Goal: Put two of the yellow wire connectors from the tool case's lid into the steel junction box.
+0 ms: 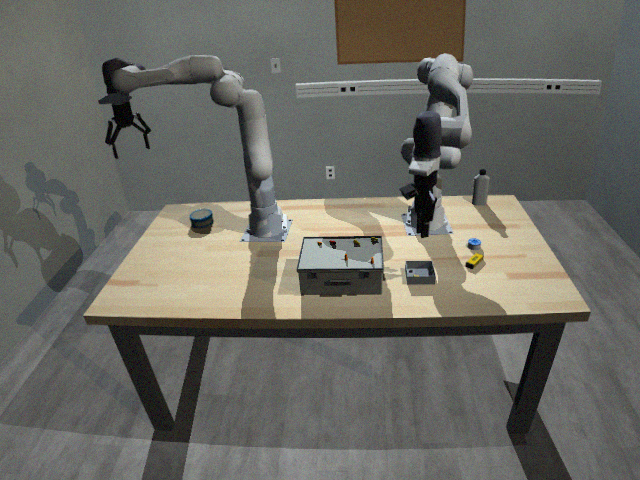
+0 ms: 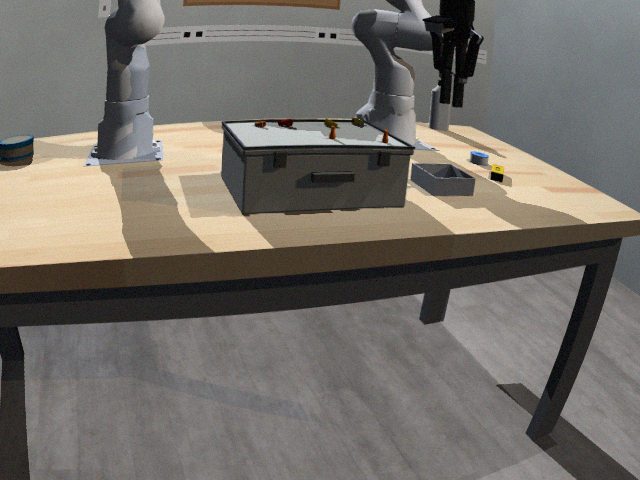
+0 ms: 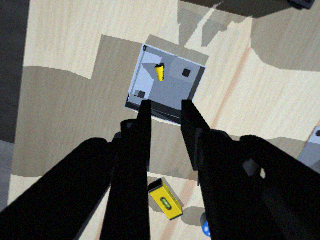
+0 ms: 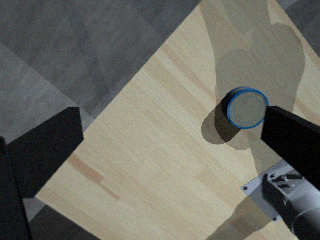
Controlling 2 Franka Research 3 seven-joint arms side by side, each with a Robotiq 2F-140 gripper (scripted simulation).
I see my left gripper [image 2: 450, 105], my right gripper [image 1: 132, 153] and a grey tool case [image 2: 358, 154].
The grey tool case is seen too in image 1 [image 1: 322, 269]. My left gripper is seen too in image 1 [image 1: 422, 234] and in image 3 [image 3: 166, 114]. My right gripper is seen too in image 4 [image 4: 172, 123]. Image 4 misses the grey tool case: it is out of frame.
